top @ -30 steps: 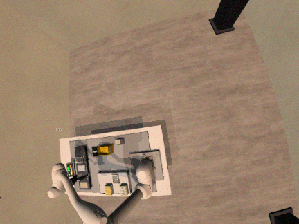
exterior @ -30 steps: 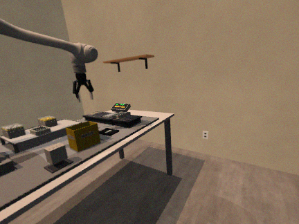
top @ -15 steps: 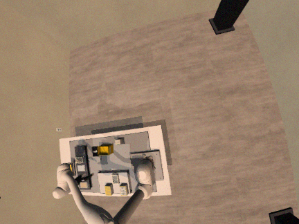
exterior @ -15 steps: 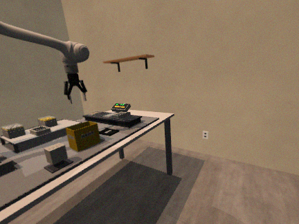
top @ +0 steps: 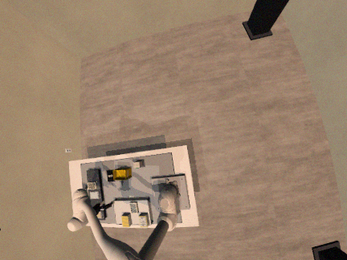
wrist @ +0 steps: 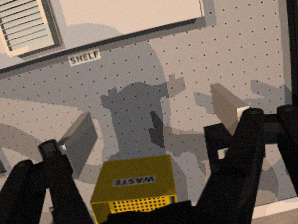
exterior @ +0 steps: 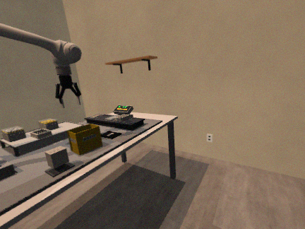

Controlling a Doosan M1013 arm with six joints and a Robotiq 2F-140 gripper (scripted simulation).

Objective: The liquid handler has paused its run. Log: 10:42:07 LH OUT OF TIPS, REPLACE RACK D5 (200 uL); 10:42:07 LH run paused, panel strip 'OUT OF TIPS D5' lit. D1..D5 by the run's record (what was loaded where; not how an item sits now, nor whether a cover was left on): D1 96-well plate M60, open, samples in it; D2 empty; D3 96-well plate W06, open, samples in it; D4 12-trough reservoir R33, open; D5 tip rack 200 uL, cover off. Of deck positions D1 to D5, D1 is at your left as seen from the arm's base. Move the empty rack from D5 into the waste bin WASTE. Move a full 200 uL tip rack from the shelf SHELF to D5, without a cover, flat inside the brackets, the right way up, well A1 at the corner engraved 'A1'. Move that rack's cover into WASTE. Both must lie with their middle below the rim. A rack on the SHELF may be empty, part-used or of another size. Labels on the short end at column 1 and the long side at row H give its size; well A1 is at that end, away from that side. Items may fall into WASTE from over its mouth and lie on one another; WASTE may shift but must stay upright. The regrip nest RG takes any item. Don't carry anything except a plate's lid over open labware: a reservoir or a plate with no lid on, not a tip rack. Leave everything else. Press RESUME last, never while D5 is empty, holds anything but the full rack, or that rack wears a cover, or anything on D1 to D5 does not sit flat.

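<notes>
Now: the clear rack cover 250 mm behind my hand, 310 mm to the left of it and 140 mm below it. Also, from my hand: shelf: 100 mm behind, 230 mm to the left, 210 mm below; yellow waste bin: 110 mm behind, 240 mm to the right, 230 mm below; shelf label: 120 mm behind, 60 mm to the left, 270 mm below.
</notes>
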